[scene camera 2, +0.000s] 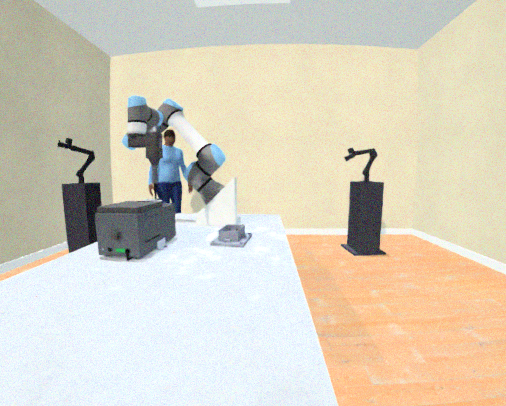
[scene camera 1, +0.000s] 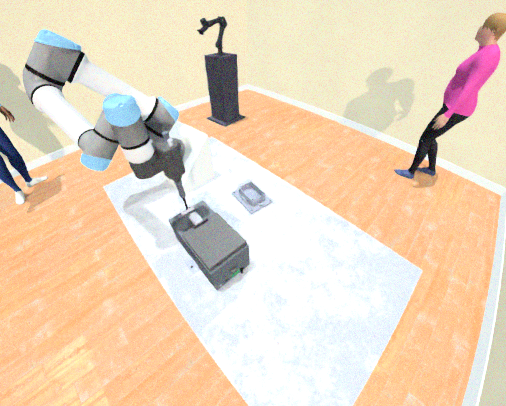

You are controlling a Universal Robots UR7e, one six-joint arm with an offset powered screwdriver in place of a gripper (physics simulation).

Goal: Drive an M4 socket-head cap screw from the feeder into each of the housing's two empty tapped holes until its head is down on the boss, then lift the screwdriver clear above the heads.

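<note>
The dark grey screw feeder [scene camera 1: 215, 241] [scene camera 2: 119, 230] stands on the table, with a pale block [scene camera 1: 195, 218] in the recess at its arm-side end. My screwdriver [scene camera 1: 187, 207] points down, with its thin tip at that end of the feeder, by a light strip. In scene camera 2 the screwdriver [scene camera 2: 155, 198] reaches down behind the feeder's top, and its tip is hidden. Whether a screw is on the bit is too small to tell. The grey housing [scene camera 1: 251, 194] [scene camera 2: 232, 232] sits on a flat plate beside the feeder, apart from the screwdriver. Its holes are too small to make out.
The white table [scene camera 1: 320, 300] [scene camera 2: 175, 325] bears a white arm mount [scene camera 2: 223, 206]. A small dark speck [scene camera 1: 191, 266] lies beside the feeder. Black pedestals [scene camera 1: 223, 87] [scene camera 2: 365, 217] with small arms stand off the table. A person in pink [scene camera 1: 474, 80] and a person in blue [scene camera 2: 171, 162] stand on the floor.
</note>
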